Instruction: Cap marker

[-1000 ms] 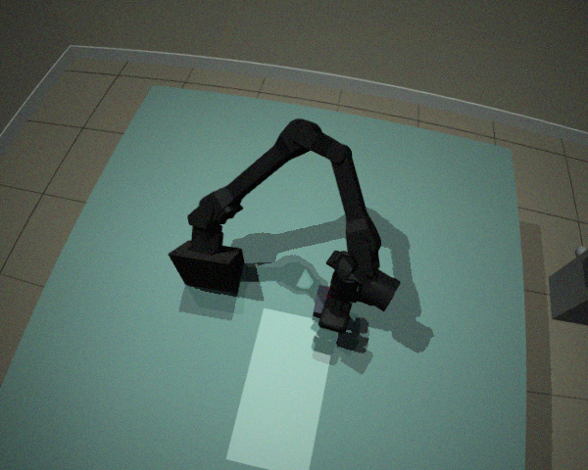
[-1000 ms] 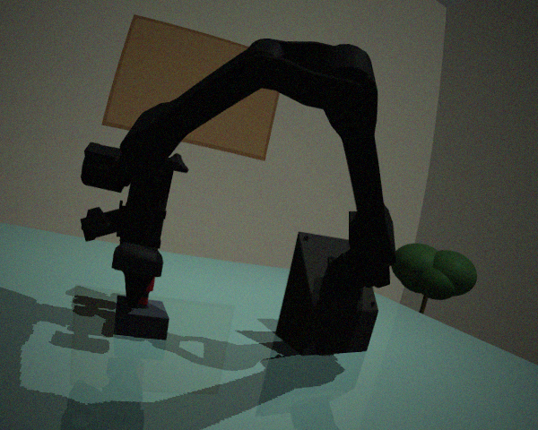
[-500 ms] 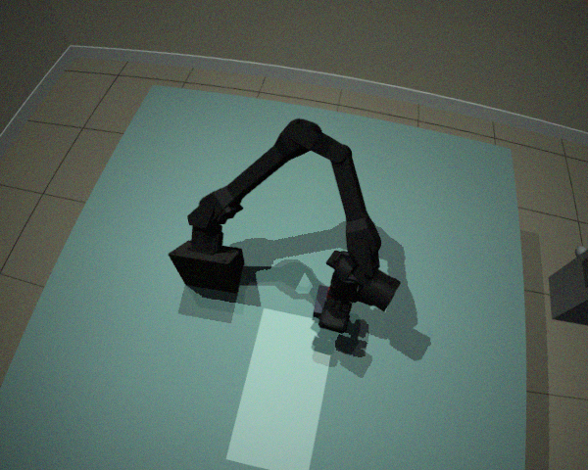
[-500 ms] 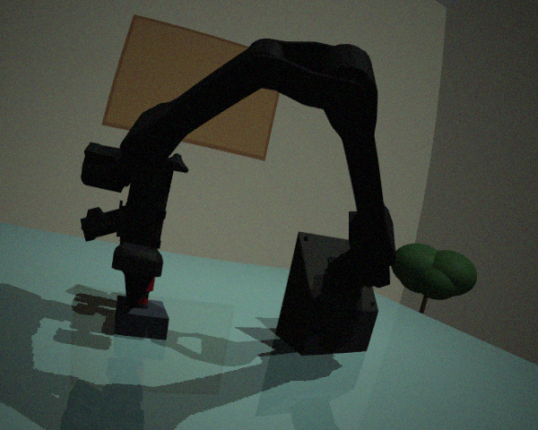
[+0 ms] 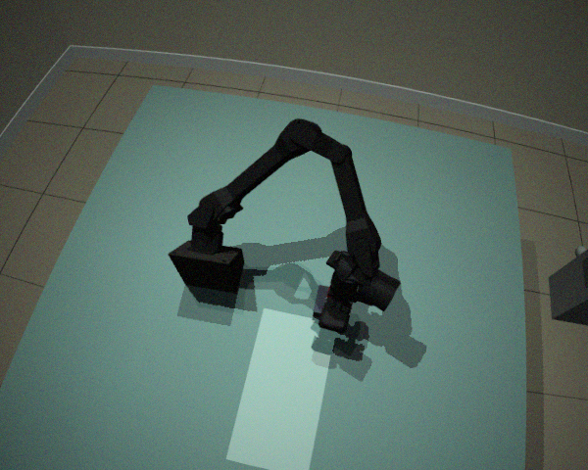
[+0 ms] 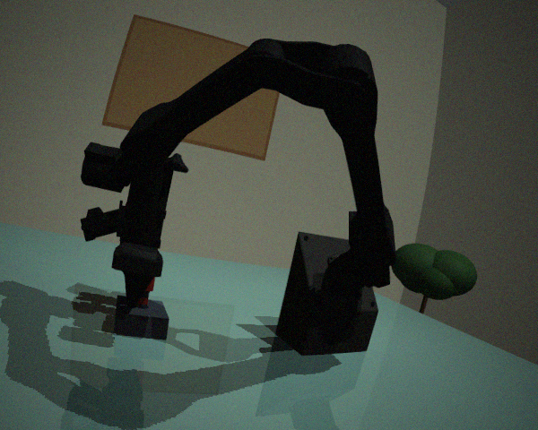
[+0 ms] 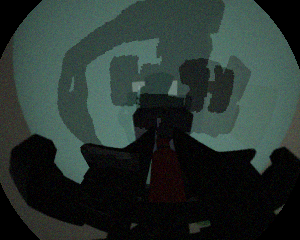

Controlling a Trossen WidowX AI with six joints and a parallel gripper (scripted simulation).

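Now: gripper tip 5 cm below the red cap and 2 cm past it. Also, from my gripper tip: dark holder block (2 cm below, 2 cm behind).
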